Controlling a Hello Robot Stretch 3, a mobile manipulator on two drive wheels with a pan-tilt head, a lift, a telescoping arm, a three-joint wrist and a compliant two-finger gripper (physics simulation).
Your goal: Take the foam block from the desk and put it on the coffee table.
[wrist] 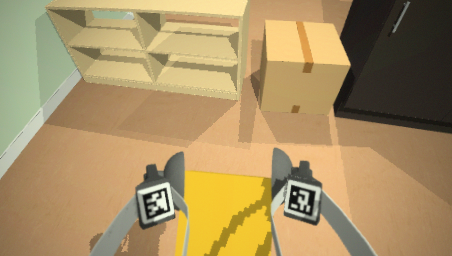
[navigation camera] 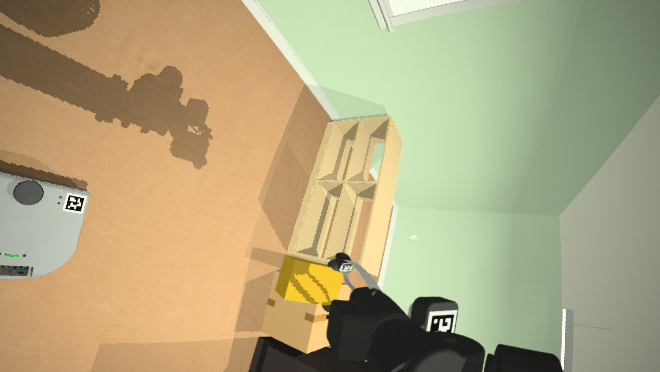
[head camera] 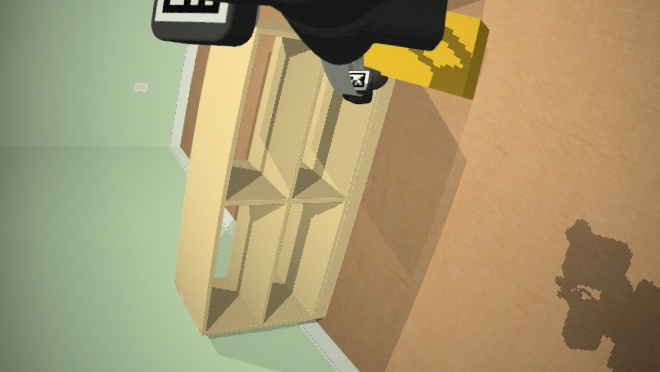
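Seen in the pictures: gripper, between the fingertips: (navigation camera: 334, 284); robot's base, origin of its link: (navigation camera: 29, 191).
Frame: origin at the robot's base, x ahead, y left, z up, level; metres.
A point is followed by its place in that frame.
Observation:
The yellow foam block (head camera: 400, 61) {x -0.001, y -0.336, z 1.039 m} (navigation camera: 311, 281) {x -0.012, y -0.320, z 1.030 m} (wrist: 225, 200) is held up above the floor, between the fingers of my gripper (navigation camera: 334, 285) {x -0.021, y -0.384, z 1.035 m} (wrist: 228, 169) {x -0.021, y -0.384, z 1.035 m}. In the wrist view the two fingertips press against its left and right sides, and its near end runs out of the bottom of the view. In the head camera view one finger shows beside the block, and the black wrist covers part of the block. The gripper is shut on the block. The desk and the coffee table do not show in these views.
A low wooden shelf unit (head camera: 210, 200) {x 0.498, y -1.716, z 0.611 m} (navigation camera: 387, 192) {x 0.455, y -1.825, z 0.610 m} (wrist: 150, 5) stands on the floor near the green wall. A taped cardboard box (navigation camera: 290, 320) {x -0.545, y -1.369, z 0.232 m} (wrist: 300, 90) stands beside it, with a dark cabinet (wrist: 400, 75) further right in the wrist view. My base (navigation camera: 45, 230) {x -0.103, y -0.068, z 0.160 m} shows at the left of the navigation view.

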